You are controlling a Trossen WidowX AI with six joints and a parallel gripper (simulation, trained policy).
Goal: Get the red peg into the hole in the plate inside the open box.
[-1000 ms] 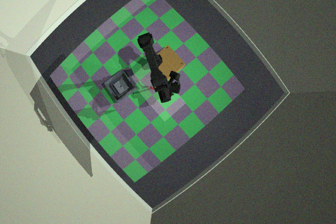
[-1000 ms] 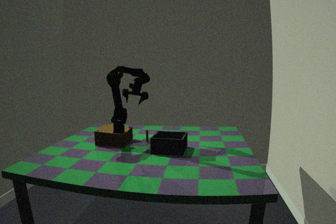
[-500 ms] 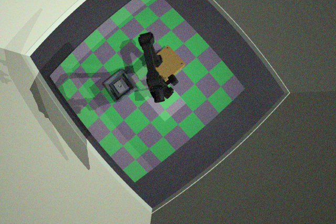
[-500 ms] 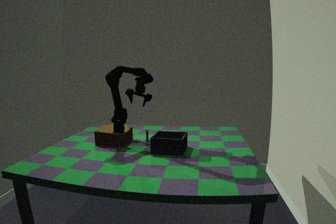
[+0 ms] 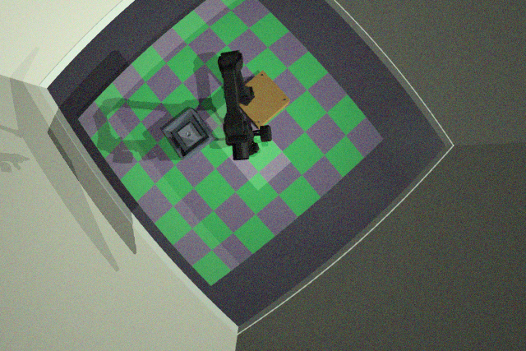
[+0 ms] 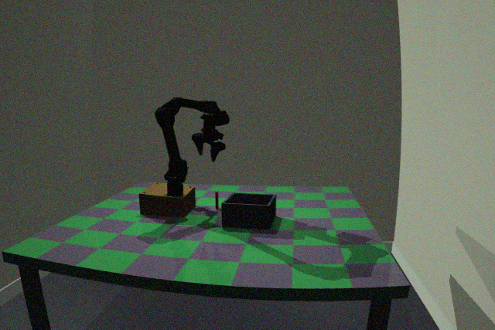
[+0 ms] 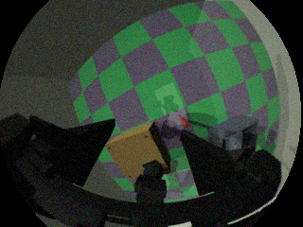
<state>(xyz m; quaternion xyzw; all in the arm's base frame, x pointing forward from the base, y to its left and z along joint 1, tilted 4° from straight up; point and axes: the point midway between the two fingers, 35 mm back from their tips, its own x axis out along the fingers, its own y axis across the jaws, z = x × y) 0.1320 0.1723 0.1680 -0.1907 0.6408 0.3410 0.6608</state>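
Now: the red peg 190 mm below my gripper tip, 80 mm to the right of it and 50 mm ahead of it. The rest, counted from my gripper tip: dark box (290 mm to the right, 200 mm below, 190 mm ahead); then grey plate (290 mm to the right, 190 mm ahead, 180 mm below).
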